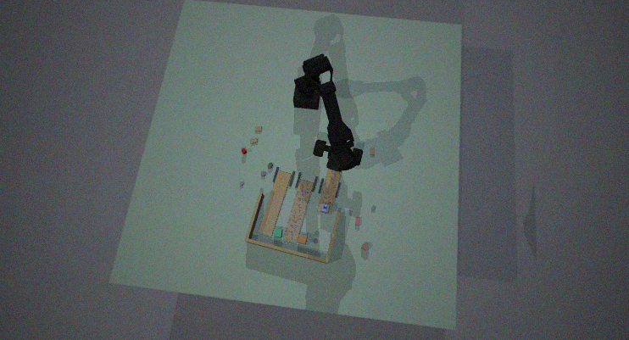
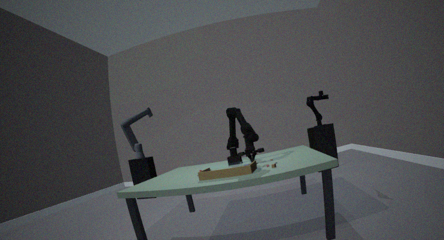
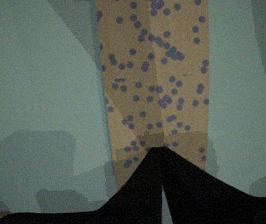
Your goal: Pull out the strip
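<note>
My gripper tip is now 100 mm short of the spotted strip and 30 mm to the left of it. From my gripper tip the other things lie so: labelled cube: 200 mm ahead, 50 mm to the right, 20 mm above; then pink block: 250 mm ahead, 80 mm to the left.
</note>
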